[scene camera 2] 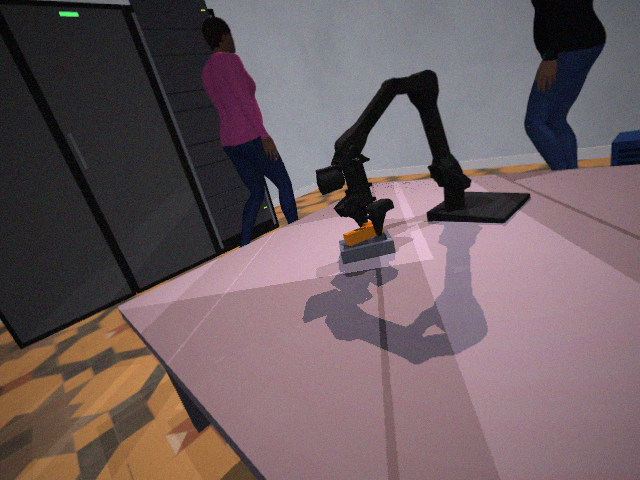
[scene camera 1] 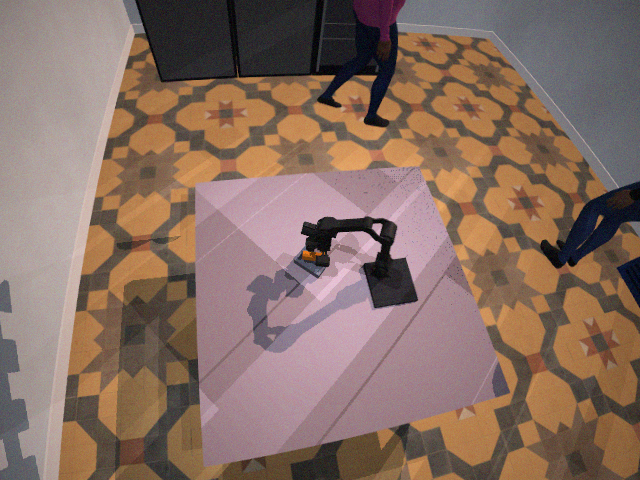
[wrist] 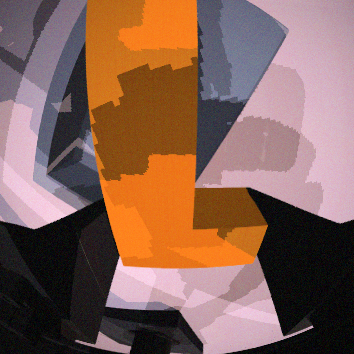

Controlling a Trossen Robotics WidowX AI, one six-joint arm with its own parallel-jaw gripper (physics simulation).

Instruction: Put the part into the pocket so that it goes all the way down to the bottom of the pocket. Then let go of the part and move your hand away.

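Places are measured from the arm's base along level axes (x ahead, y left, z up), in centimetres.
Where they show: gripper, fingertip midpoint: (scene camera 2: 373, 235) (scene camera 1: 322, 257) (wrist: 186, 195); arm's base at its link origin: (scene camera 2: 454, 206) (scene camera 1: 380, 272) (wrist: 154, 336).
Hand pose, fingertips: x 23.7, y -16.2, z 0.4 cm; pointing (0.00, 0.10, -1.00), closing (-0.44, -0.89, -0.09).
Things, the pixels of their top centre, and the offset from my fingertips. Level surfaces: height alone.
- part at its top centre: (wrist: 191, 146) (scene camera 2: 359, 226) (scene camera 1: 315, 252) dx +3.3, dy -1.8, dz +4.0 cm
- blue-grey block at its top centre: (wrist: 124, 104) (scene camera 2: 364, 240) (scene camera 1: 311, 260) dx +5.5, dy +0.3, dz +0.8 cm
- pink table at its surface level: dz -2.8 cm
The part (scene camera 1: 309, 255) (scene camera 2: 356, 236) (wrist: 150, 200) is orange and L-shaped, with a long arm and a short foot. The blue-grey block (scene camera 1: 309, 267) (scene camera 2: 368, 252) (wrist: 250, 55) with the pocket stands on the table under it. My gripper (scene camera 1: 318, 254) (scene camera 2: 371, 229) (wrist: 186, 195) is shut on the part, near its foot end. The part shows above the block's rim in scene camera 2. In the wrist view its long arm lies at an angle to the block's edges, and some dark pocket shows to its left. The pocket's bottom and any contact under the part are hidden.
The arm's black base plate (scene camera 1: 398, 291) (scene camera 2: 491, 205) stands on the pink table (scene camera 1: 268, 403) (scene camera 2: 310, 413), right of the block. A person in a pink top (scene camera 1: 374, 15) (scene camera 2: 232, 103) and another person in blue jeans (scene camera 1: 589, 227) (scene camera 2: 555, 103) are beyond the table. Dark cabinets stand behind.
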